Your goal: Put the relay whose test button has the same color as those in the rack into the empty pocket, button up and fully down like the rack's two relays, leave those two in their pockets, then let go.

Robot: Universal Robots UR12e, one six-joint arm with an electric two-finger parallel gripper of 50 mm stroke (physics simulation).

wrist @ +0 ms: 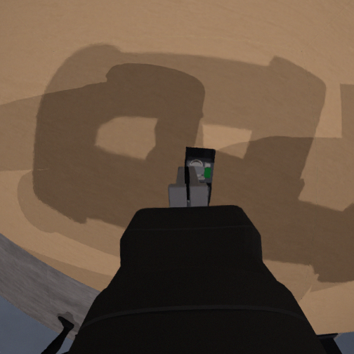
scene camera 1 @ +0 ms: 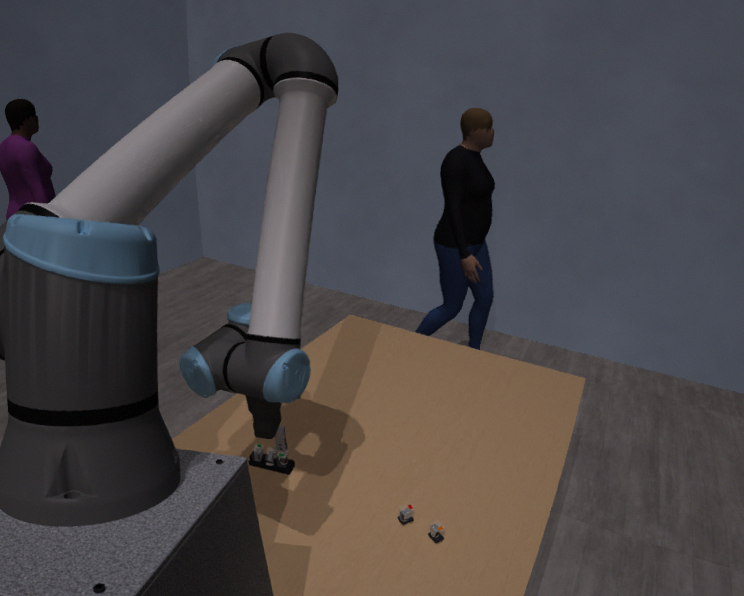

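Seen in the pictures: gripper, between the fingertips: (scene camera 1: 282, 449); arm's base, origin of its link: (scene camera 1: 91, 480).
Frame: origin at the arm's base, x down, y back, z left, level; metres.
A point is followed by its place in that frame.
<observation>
The black rack (scene camera 1: 287, 468) {x 0.436, y -0.474, z 0.104 m} (wrist: 200, 152) stands on the table below the arm. In the scene view it bears a relay with a green button (scene camera 1: 258, 452) {x 0.404, y -0.462, z 0.169 m} at its left, a pale relay (scene camera 1: 270, 458) {x 0.418, y -0.471, z 0.142 m} in the middle, whose button colour I cannot make out, and a relay with a green button (scene camera 1: 282, 460) {x 0.412, y -0.473, z 0.109 m} at its right. An end relay (wrist: 205, 171) with its green button up shows beside the fingers in the wrist view. My gripper (scene camera 1: 282, 449) {x 0.403, y -0.497, z 0.125 m} (wrist: 186, 176) is shut and empty, its fingertips close to the rack. The fingers hide much of the rack in the wrist view; how deep the middle relay sits cannot be told.
A relay with a red button (scene camera 1: 406, 514) {x 0.413, y -0.452, z -0.206 m} and a relay with an orange button (scene camera 1: 435, 532) {x 0.414, y -0.433, z -0.275 m} stand apart on the wooden table (scene camera 1: 471, 434) {x 0.449, y -0.802, z -0.258 m}, towards its front right. The robot's pedestal (scene camera 1: 204, 490) {x 0.007, y -0.060, z -0.109 m} is at the left. People stand beyond the table.
</observation>
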